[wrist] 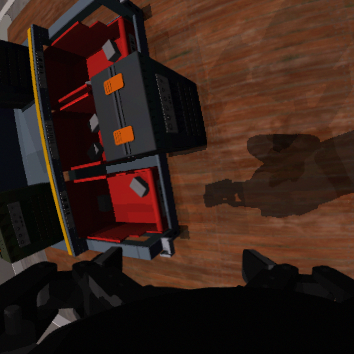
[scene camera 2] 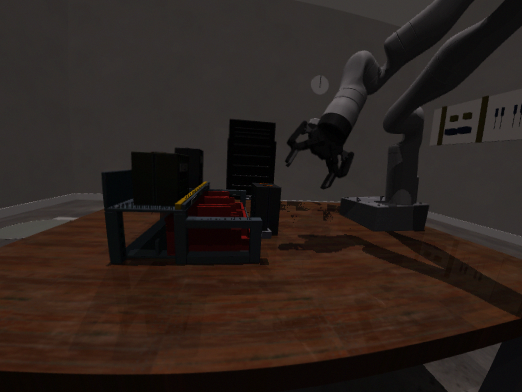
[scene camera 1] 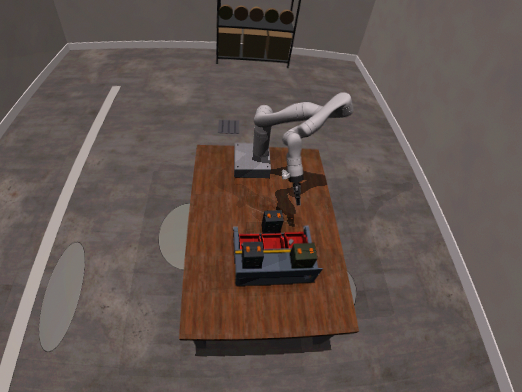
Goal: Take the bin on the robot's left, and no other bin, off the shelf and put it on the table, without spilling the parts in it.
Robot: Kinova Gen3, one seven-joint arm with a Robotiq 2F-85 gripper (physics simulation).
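Frame: origin at the arm's base, x back, y right, z up, level; millimetres.
Seen in the pictures: gripper, between the fingertips: (wrist: 182, 262) (scene camera 2: 305, 177) (scene camera 1: 298, 201); arm's base, origin of its link: (scene camera 2: 399, 202) (scene camera 1: 260, 151).
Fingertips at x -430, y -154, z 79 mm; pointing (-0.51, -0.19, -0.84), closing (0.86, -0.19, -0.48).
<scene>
Offsets run from my fingertips to a thing's top centre.
Three red bins with grey parts stand in a row in the blue-grey shelf (scene camera 1: 277, 276) (scene camera 2: 255, 242) (wrist: 169, 197). The bin on the robot's left (scene camera 1: 300, 238) (scene camera 2: 215, 241) (wrist: 127, 209) is at the right end in scene view 1, nearest the camera in scene view 2 and lowest in the wrist view. It sits upright in its bay, with a light grey part @[dx -151, dy +32, dz -140 mm] (wrist: 139, 186) and a darker part inside. My gripper (scene camera 1: 298, 201) (scene camera 2: 307, 175) (wrist: 182, 262) is open and empty, above the table on the robot's side of the shelf, clear of the bin.
A black case @[dx -63, dy +125, dz -32 mm] (scene camera 1: 273, 223) (scene camera 2: 266, 210) (wrist: 135, 112) with orange latches stands on the table against the shelf front, before the middle bin @[dx -197, dy +130, dz -83 mm] (scene camera 1: 272, 242) (wrist: 75, 142). A black case @[dx -292, dy +247, dz +58 mm] (scene camera 1: 253, 258) and a green case @[dx -294, dy +16, dz +35 mm] (scene camera 1: 303, 256) (scene camera 2: 155, 177) stand on top of the shelf.
</scene>
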